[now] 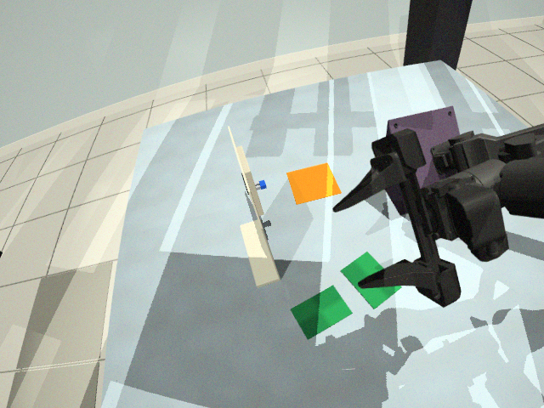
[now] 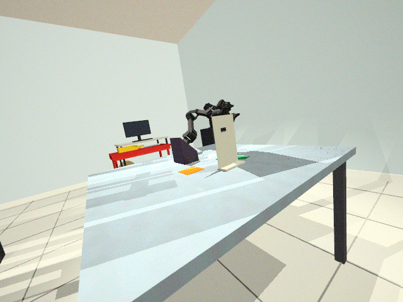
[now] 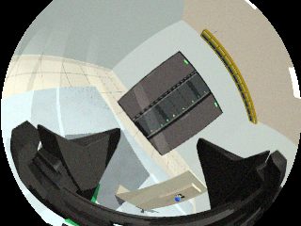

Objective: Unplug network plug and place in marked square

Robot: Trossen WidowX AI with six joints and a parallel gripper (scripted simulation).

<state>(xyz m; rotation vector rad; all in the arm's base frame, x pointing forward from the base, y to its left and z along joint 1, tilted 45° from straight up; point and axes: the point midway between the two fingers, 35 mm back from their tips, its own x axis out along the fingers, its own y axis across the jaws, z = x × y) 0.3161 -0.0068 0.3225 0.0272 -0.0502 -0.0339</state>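
Right now my gripper tip is 6 cm short of the blue network plug, 23 cm to the left of it and 10 cm above it. From my gripper tip the other things lie so: beige panel: 8 cm ahead, 24 cm to the right, 18 cm below; orange square patch: 9 cm behind, 38 cm to the right, 32 cm below.
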